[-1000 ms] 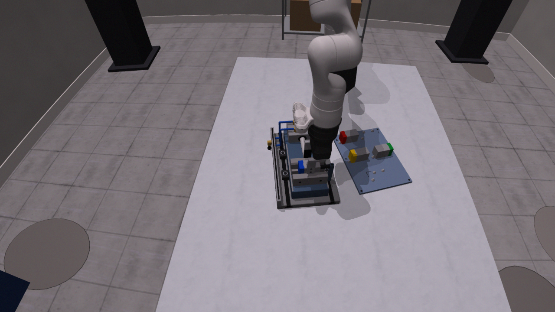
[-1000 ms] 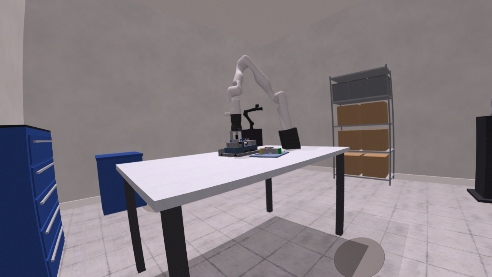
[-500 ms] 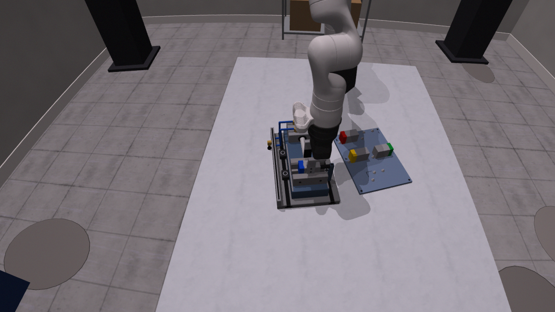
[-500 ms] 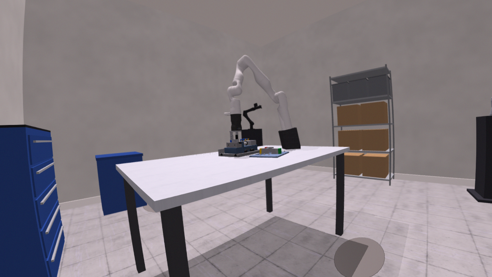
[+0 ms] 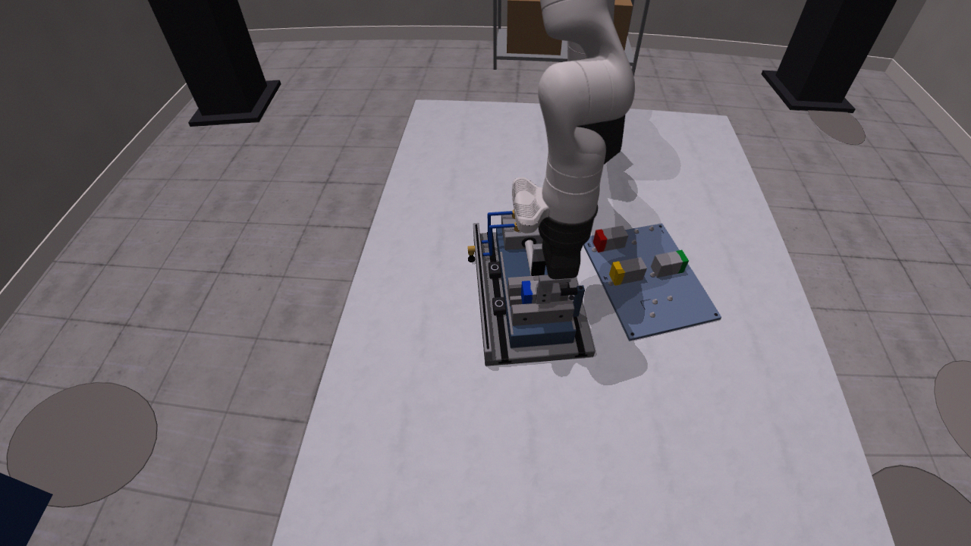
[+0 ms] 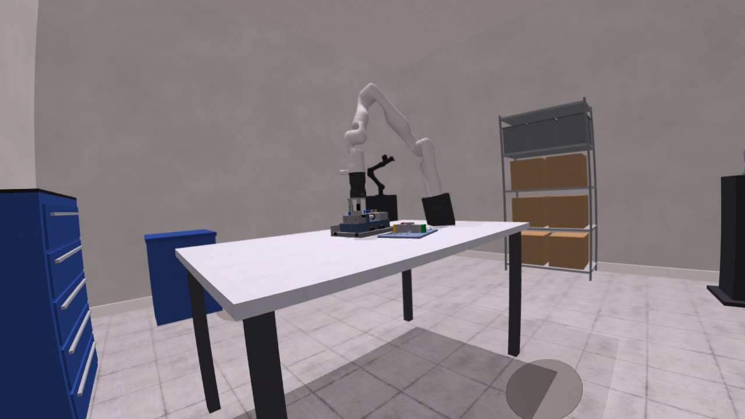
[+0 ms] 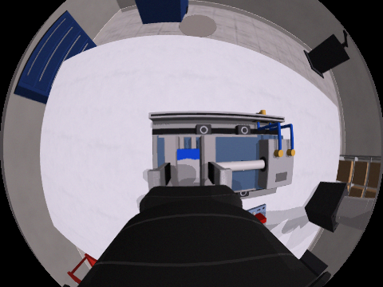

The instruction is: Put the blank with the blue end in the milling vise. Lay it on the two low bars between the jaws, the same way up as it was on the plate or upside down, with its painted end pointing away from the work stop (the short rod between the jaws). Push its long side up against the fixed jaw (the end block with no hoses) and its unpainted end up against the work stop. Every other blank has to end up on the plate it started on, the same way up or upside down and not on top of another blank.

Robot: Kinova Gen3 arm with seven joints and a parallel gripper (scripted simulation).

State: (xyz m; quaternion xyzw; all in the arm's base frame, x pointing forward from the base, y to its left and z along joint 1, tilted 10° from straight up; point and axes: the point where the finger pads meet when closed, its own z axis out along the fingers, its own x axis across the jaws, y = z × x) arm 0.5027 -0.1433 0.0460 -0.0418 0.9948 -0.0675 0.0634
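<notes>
The blue-ended blank lies 30 mm below my hand. From my hand the other things lie so: vise base rail: 70 mm behind, 100 mm to the right, 100 mm below; work stop rod: 10 mm behind, 50 mm to the left, 40 mm below; fixed jaw: 30 mm ahead, 50 mm below.
</notes>
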